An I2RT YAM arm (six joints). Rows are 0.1 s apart.
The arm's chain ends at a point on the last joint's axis. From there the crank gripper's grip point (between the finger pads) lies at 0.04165 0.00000 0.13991 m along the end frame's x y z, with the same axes.
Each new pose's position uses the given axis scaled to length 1; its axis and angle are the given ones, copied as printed.
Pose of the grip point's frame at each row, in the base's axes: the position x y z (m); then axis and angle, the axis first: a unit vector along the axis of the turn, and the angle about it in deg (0 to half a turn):
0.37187 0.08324 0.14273 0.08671 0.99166 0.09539 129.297
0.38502 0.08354 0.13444 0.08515 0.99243 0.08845 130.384
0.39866 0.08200 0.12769 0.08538 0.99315 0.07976 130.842
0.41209 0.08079 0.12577 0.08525 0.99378 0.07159 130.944
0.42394 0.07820 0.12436 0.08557 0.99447 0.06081 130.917
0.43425 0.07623 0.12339 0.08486 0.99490 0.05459 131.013
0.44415 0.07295 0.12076 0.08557 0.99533 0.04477 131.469
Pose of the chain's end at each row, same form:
0.28848 0.06209 0.26066 0.08671 0.99166 0.09539 129.297
0.30401 0.06377 0.25425 0.08515 0.99243 0.08845 130.384
0.31870 0.06435 0.24854 0.08538 0.99315 0.07976 130.842
0.33245 0.06523 0.24711 0.08525 0.99378 0.07159 130.944
0.34437 0.06546 0.24608 0.08557 0.99447 0.06081 130.917
0.35498 0.06506 0.24546 0.08486 0.99490 0.05459 131.013
0.36599 0.06426 0.24374 0.08557 0.99533 0.04477 131.469

